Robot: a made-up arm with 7 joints.
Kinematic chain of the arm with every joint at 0, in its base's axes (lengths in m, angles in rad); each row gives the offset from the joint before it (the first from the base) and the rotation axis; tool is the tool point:
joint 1: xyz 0 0 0 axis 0 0.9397 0.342
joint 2: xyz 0 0 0 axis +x
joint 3: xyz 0 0 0 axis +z
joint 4: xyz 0.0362 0 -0.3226 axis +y
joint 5: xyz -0.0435 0 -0.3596 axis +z
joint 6: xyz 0 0 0 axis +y
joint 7: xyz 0 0 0 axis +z
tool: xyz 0 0 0
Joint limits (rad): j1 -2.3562..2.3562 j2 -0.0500..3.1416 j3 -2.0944..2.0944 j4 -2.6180..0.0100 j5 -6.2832..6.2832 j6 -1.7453..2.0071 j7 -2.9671..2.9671
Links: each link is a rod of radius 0.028 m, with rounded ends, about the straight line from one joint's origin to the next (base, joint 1, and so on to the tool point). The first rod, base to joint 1, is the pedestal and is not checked.
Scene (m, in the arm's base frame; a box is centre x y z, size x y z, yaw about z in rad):
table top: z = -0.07
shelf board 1: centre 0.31 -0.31 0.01 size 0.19 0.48 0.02 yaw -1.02
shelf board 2: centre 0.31 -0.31 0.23 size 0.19 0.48 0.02 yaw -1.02
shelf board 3: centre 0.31 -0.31 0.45 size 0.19 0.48 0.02 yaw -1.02
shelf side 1: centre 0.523 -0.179 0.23 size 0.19 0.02 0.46 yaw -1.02
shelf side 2: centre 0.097 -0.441 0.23 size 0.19 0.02 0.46 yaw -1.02
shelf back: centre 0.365 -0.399 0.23 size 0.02 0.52 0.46 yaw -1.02
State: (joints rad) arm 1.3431 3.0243 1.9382 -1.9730 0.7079 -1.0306 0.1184
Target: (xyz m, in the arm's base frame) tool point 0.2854 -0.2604 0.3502
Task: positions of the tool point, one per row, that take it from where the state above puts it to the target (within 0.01 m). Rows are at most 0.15 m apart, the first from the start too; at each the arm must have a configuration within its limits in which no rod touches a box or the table.
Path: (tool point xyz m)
1: 0.2829 -0.2043 0.1354
2: 0.2322 -0.1397 0.1271
3: 0.2464 -0.1548 0.2350
4: 0.2217 -0.1567 0.3502
5: 0.2551 -0.2060 0.3558
6: 0.2854 -0.2604 0.3502

